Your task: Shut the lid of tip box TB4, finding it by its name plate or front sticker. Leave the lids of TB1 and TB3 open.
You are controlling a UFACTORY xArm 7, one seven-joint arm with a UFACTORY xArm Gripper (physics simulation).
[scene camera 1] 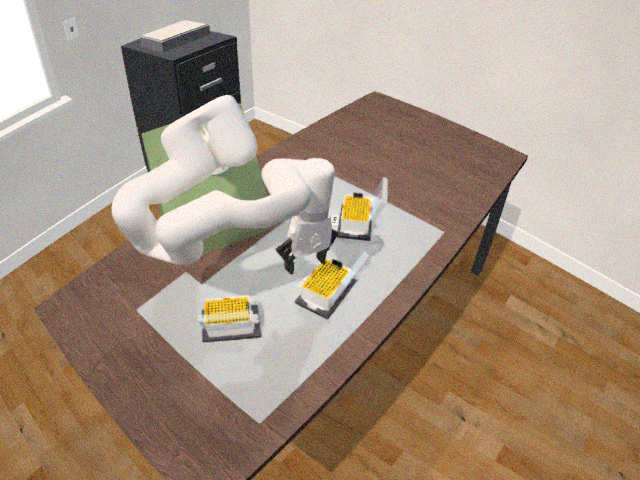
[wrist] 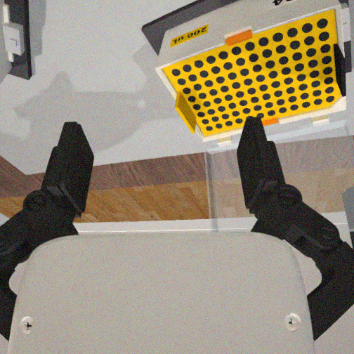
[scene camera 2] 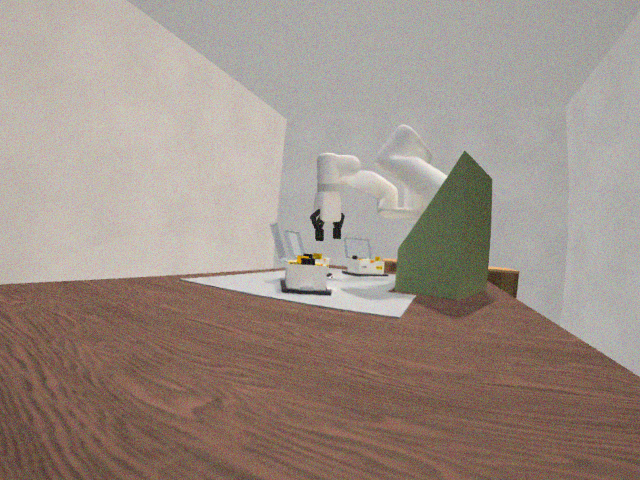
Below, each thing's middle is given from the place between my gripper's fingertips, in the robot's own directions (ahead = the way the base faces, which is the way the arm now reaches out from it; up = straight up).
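Labels:
Yellow rack [scene camera 1: 324, 281]: my gripper 6 cm above it, 5 cm to the right of it, 3 cm short of it.

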